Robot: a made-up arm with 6 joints.
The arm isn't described. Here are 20 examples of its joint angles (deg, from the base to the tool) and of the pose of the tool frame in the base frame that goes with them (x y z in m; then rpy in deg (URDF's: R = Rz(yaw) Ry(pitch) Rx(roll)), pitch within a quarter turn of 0, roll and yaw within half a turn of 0).
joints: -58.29 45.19 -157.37 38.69 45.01 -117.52
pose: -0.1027 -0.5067 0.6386 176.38 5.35 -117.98
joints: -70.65 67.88 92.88 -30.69 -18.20 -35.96
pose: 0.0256 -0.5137 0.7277 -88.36 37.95 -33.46
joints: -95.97 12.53 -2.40 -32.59 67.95 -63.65
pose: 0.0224 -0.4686 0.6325 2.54 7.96 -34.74
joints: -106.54 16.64 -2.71 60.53 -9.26 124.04
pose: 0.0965 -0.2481 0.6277 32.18 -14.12 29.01
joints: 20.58 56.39 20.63 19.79 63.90 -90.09
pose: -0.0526 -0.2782 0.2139 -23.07 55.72 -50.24
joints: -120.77 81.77 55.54 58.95 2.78 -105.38
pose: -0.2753 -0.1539 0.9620 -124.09 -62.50 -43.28
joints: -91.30 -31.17 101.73 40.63 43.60 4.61
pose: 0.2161 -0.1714 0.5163 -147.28 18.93 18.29
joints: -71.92 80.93 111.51 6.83 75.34 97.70
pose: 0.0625 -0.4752 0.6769 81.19 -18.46 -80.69
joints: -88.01 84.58 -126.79 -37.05 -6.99 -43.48
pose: -0.3729 -0.2380 0.8572 -151.00 12.97 152.33
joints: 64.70 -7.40 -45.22 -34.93 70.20 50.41
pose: -0.3949 0.1069 0.2320 86.45 38.09 94.81
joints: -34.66 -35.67 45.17 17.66 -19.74 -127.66
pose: -0.0189 0.0618 0.2847 70.04 -20.27 77.80
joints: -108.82 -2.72 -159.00 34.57 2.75 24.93
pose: -0.0527 -0.3420 0.4269 24.58 39.85 -156.39
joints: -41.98 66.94 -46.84 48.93 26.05 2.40
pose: -0.1888 -0.3124 0.7327 18.31 -74.28 -173.92
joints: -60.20 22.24 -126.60 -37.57 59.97 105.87
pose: -0.2534 -0.4625 0.4331 -21.09 -26.58 -123.93
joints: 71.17 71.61 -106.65 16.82 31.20 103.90
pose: -0.1722 -0.2739 0.4686 -146.20 -2.26 -84.00
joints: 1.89 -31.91 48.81 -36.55 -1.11 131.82
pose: 0.0679 -0.0516 0.3842 -72.19 -34.56 17.30
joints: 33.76 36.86 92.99 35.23 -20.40 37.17
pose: -0.0307 0.0536 0.3839 -80.77 -21.90 105.50
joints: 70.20 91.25 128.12 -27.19 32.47 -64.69
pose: -0.1522 -0.2284 0.1922 114.37 28.83 -152.89
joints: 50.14 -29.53 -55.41 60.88 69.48 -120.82
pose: -0.2808 0.2525 0.4057 -90.65 33.82 156.19
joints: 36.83 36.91 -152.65 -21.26 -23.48 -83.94
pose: -0.2349 -0.2378 0.2523 74.98 -28.47 -126.29
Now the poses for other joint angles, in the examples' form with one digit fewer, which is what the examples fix.
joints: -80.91 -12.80 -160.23 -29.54 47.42 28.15
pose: 0.045 -0.397 0.234 66.1 24.9 -108.9
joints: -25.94 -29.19 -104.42 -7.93 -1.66 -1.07
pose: -0.223 -0.153 0.168 -5.5 15.4 -112.9
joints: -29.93 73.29 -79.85 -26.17 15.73 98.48
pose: -0.275 -0.318 0.660 37.6 -63.6 151.9
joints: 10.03 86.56 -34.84 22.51 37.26 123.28
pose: 0.089 -0.206 0.632 134.9 -38.8 -10.0
